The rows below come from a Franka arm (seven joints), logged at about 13 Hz.
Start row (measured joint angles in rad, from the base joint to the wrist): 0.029 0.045 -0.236 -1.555 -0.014 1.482 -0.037
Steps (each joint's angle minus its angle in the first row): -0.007 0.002 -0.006 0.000 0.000 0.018 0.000; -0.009 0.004 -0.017 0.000 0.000 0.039 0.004; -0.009 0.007 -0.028 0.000 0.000 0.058 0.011; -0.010 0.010 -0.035 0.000 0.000 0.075 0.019; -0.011 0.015 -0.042 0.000 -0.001 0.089 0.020; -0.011 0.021 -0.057 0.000 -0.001 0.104 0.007; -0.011 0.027 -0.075 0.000 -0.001 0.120 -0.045; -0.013 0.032 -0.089 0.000 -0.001 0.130 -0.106; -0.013 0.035 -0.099 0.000 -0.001 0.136 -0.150
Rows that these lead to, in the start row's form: 0.022 0.047 -0.242 -1.555 -0.014 1.500 -0.037; 0.020 0.049 -0.253 -1.555 -0.014 1.521 -0.033; 0.020 0.052 -0.264 -1.555 -0.014 1.540 -0.026; 0.019 0.055 -0.271 -1.555 -0.014 1.557 -0.018; 0.018 0.060 -0.278 -1.555 -0.015 1.571 -0.017; 0.018 0.066 -0.293 -1.555 -0.015 1.586 -0.030; 0.018 0.072 -0.311 -1.555 -0.015 1.602 -0.082; 0.016 0.077 -0.325 -1.555 -0.015 1.612 -0.143; 0.016 0.080 -0.335 -1.555 -0.015 1.618 -0.187
